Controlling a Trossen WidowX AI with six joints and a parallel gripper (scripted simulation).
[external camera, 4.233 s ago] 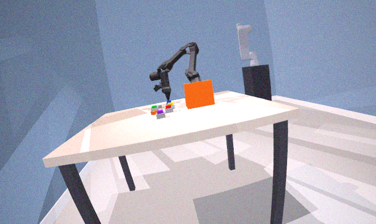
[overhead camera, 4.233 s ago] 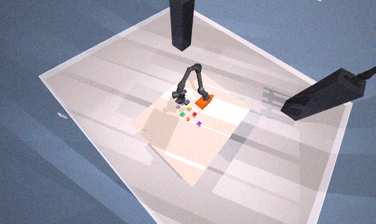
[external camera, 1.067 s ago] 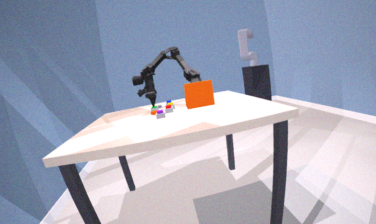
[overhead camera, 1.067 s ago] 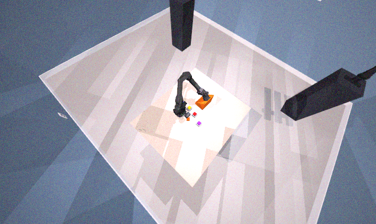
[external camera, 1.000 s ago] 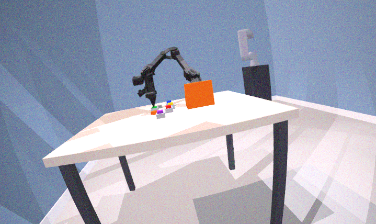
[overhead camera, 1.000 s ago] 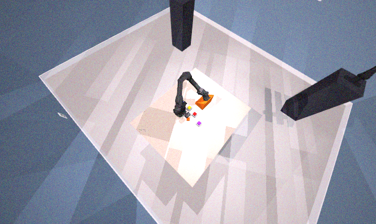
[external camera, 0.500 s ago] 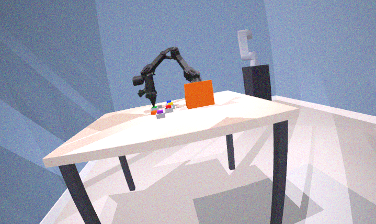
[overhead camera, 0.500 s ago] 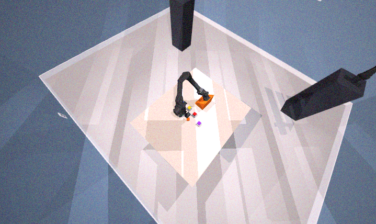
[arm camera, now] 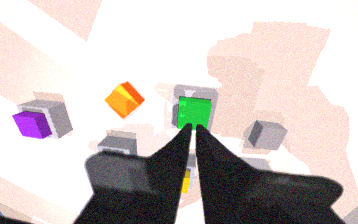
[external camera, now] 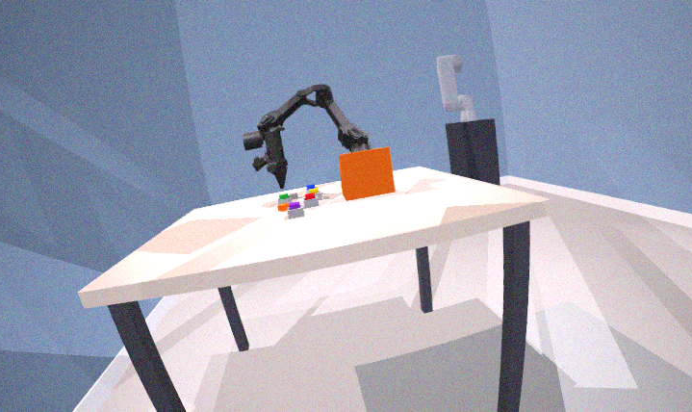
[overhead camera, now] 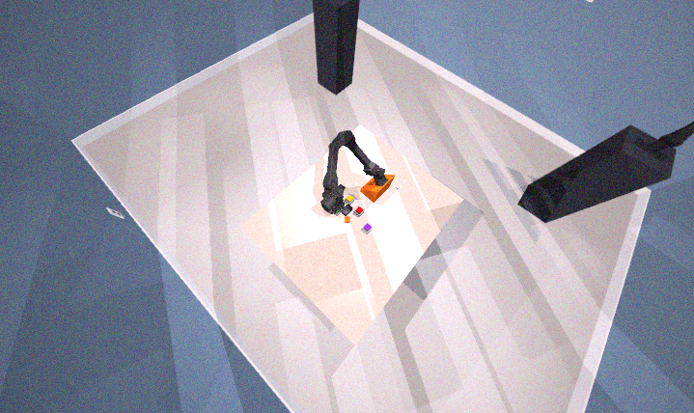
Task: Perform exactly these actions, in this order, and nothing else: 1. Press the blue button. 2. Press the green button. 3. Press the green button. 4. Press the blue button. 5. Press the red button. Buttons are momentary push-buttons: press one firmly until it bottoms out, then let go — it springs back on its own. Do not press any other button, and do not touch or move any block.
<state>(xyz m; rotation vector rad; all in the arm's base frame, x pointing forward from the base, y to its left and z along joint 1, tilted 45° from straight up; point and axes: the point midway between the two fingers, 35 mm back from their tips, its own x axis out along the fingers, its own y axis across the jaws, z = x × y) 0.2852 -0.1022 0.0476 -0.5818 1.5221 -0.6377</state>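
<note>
Now: the green button 30 mm below my gripper tip. From my gripper tip the other things lie so: small grey block (30 mm behind, 100 mm to the right, 50 mm below); small orange block (90 mm to the left, 50 mm below); yellow button (110 mm behind, 10 mm to the left, 30 mm below).
</note>
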